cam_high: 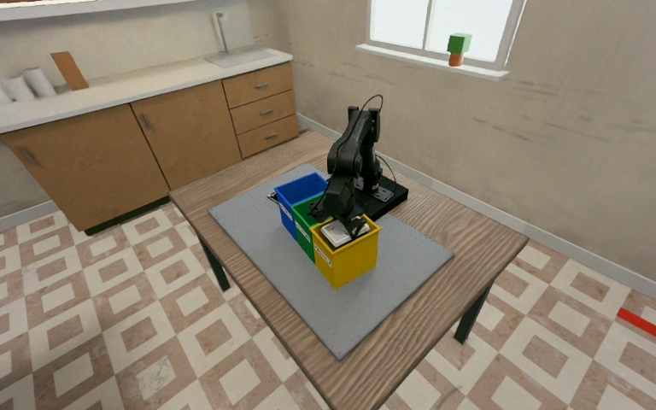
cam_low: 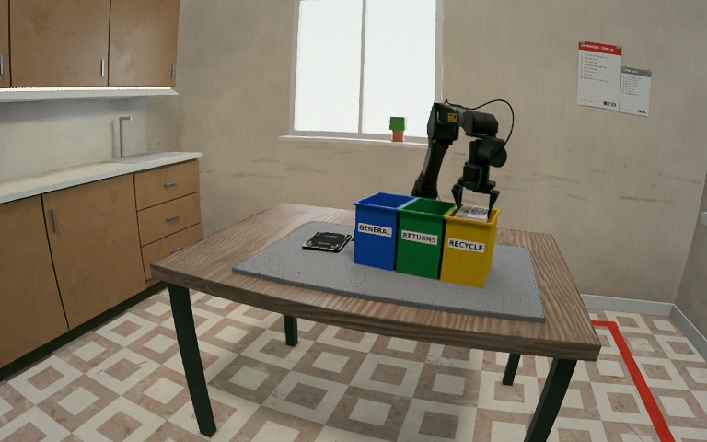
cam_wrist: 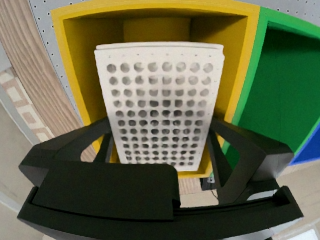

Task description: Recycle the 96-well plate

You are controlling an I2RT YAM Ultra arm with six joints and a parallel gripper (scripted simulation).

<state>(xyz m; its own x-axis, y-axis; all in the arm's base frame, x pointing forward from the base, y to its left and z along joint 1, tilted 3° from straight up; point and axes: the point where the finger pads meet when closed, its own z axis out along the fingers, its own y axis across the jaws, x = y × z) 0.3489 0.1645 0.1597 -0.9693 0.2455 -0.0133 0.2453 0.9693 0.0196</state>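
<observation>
My gripper is now 9 cm above the yellow recycle bin and 1 cm short of it. Round my hand: green returns bin (13 cm to the right, 9 cm below, 3 cm behind); then blue general bin (25 cm to the right, 9 cm below, 6 cm behind); then white 96-well plate (right at my hand).
</observation>
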